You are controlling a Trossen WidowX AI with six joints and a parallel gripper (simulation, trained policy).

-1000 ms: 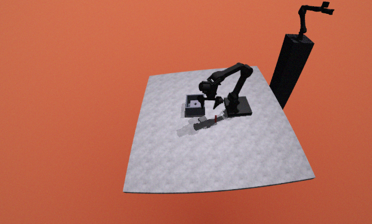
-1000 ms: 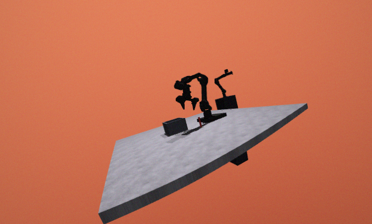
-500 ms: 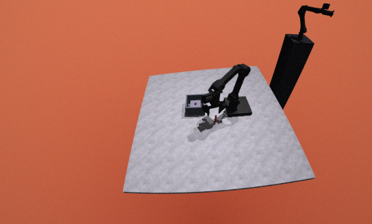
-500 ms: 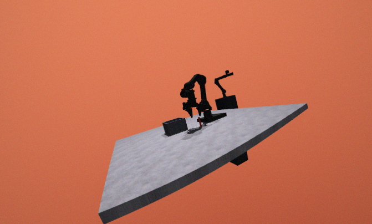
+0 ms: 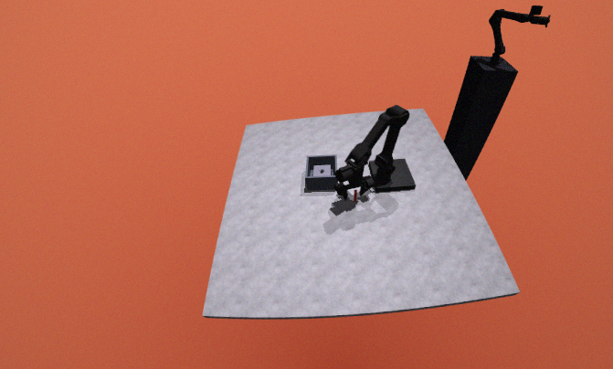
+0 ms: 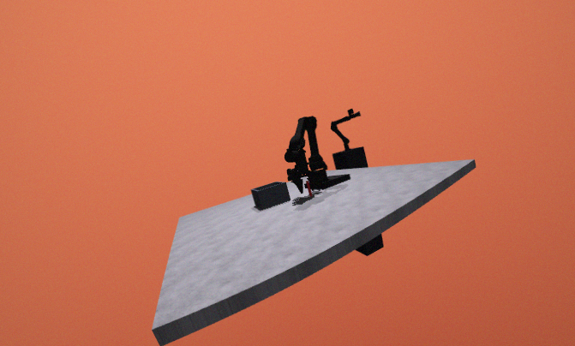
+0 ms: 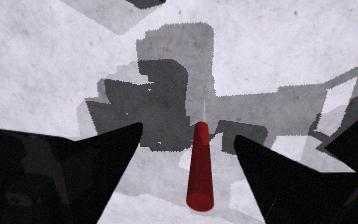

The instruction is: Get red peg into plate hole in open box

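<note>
My gripper tip is now 160 mm short of the light plate, 150 mm to the left of it and 20 mm below it. From my gripper tip the other things lie so: red peg 10 mm behind, 10 mm above; dark box 160 mm ahead, 150 mm to the right.
</note>
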